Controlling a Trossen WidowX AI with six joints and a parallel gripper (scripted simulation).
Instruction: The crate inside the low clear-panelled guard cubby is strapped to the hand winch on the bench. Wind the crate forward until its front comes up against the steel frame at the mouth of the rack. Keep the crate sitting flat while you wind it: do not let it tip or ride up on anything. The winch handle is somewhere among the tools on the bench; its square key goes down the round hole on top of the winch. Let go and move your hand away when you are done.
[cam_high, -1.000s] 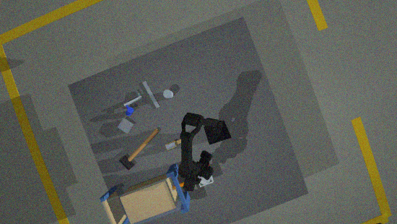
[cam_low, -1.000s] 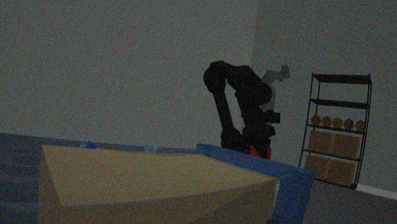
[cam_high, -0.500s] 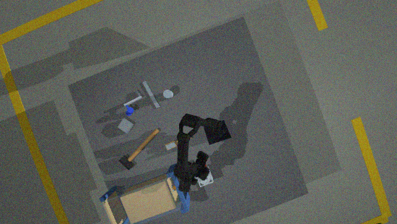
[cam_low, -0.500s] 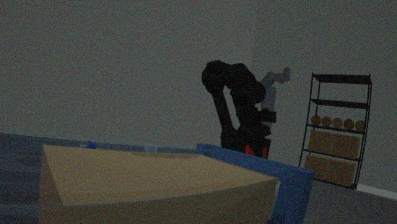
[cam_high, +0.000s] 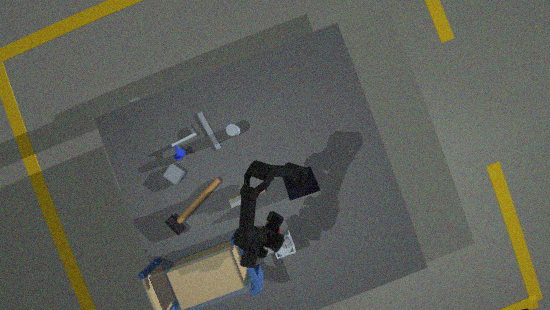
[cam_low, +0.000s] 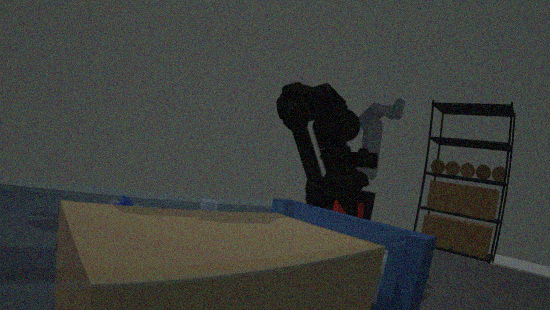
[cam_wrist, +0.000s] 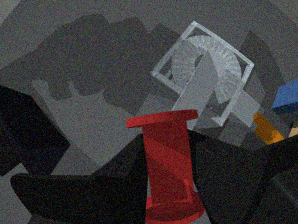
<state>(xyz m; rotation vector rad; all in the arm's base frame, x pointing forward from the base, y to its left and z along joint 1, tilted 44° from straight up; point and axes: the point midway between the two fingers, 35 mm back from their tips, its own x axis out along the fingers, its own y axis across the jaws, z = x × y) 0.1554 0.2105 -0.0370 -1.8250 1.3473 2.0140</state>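
Right now my gripper tip is 3 cm to the right of the winch handle and 3 cm above it. From my gripper tip the other things lie so: blue steel frame 15 cm ahead, 11 cm to the left, 3 cm below; red knob 1 cm to the right, 1 cm ahead; winch 10 cm below, 8 cm to the left, 3 cm behind.
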